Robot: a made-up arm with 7 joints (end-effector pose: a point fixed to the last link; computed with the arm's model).
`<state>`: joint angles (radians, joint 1 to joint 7).
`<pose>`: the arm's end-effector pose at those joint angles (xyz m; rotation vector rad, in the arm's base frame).
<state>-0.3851 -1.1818 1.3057 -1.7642 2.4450 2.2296 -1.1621</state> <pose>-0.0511 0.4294 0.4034 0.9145 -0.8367 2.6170</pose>
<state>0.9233 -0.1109 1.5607 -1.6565 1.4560 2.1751 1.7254</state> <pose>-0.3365 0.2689 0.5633 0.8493 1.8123 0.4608</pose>
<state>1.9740 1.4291 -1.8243 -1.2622 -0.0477 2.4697 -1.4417</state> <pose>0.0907 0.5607 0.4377 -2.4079 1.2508 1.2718</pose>
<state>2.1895 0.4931 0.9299 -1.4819 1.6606 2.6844 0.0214</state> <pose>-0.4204 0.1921 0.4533 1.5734 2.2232 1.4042</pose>
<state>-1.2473 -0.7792 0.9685 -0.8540 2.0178 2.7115 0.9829</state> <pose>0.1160 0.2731 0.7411 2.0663 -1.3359 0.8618</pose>
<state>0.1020 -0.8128 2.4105 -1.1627 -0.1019 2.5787 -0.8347</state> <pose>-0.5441 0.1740 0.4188 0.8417 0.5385 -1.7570</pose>
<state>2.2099 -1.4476 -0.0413 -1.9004 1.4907 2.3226 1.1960</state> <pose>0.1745 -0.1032 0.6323 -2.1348 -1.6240 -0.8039</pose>
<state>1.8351 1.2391 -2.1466 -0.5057 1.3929 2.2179 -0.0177</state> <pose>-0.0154 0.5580 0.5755 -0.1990 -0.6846 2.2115</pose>
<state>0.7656 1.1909 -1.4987 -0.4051 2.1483 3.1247 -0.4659</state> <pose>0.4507 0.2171 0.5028 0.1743 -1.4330 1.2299</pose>
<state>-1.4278 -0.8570 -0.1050 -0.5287 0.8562 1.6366 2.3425</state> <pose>-0.0569 0.3419 0.8156 1.0215 -2.2895 -0.3583</pose>
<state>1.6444 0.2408 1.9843 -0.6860 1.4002 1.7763 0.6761</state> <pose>-0.2301 0.0193 0.8523 -0.4064 -1.8942 -0.4707</pose>
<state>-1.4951 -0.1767 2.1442 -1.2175 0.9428 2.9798 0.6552</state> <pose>0.2606 0.2314 0.7050 1.5823 -1.1548 0.8272</pose>
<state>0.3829 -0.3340 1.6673 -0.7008 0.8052 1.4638 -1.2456</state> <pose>-0.3228 0.1936 0.7309 0.2485 0.2276 -1.6606</pose>
